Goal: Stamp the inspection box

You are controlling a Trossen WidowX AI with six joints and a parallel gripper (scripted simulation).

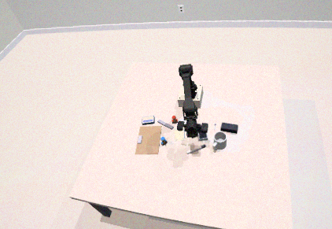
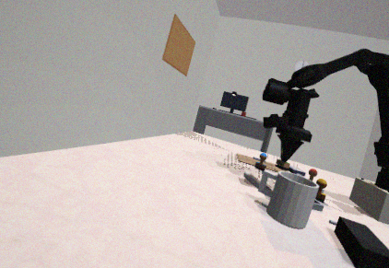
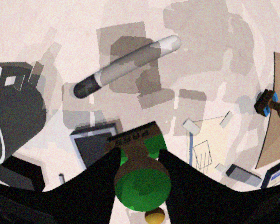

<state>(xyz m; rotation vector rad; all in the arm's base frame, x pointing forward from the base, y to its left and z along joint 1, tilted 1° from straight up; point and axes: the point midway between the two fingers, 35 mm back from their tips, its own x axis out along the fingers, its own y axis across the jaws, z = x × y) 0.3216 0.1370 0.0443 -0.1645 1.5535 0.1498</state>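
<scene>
Now: gripper tip 7 cm past the ink pad, 3 cm to the right of it and 8 cm above it. The rest, counted from my gripper tip: marker pen: 4 cm ahead, 4 cm to the left, 8 cm below; cream card: 3 cm behind, 12 cm to the right, 9 cm below; green stamp: right at my gripper tip.
</scene>
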